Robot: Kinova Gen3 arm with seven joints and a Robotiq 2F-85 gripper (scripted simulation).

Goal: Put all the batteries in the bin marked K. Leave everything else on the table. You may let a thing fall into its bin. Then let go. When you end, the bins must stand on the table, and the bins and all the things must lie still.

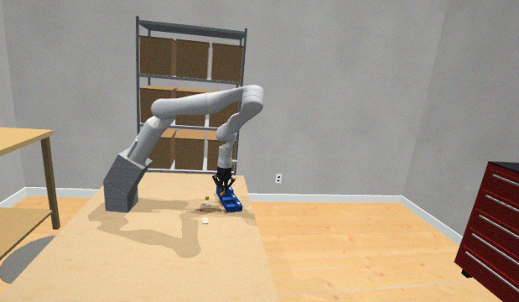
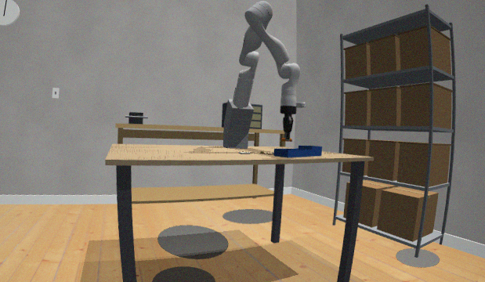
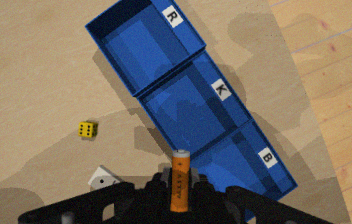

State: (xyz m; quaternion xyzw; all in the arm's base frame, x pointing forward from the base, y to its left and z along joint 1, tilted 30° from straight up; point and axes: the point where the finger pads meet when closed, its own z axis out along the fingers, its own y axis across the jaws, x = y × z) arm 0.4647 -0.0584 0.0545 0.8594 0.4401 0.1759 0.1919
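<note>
The blue bin is 5 cm ahead of my hand, 4 cm to the left of it and 7 cm below it. The rest, counted from my hand: orange battery: 2 cm below; then round black-and-yellow thing: 12 cm behind, 4 cm to the right, 8 cm below; then yellow die: 6 cm behind, 9 cm to the left, 8 cm below.
</note>
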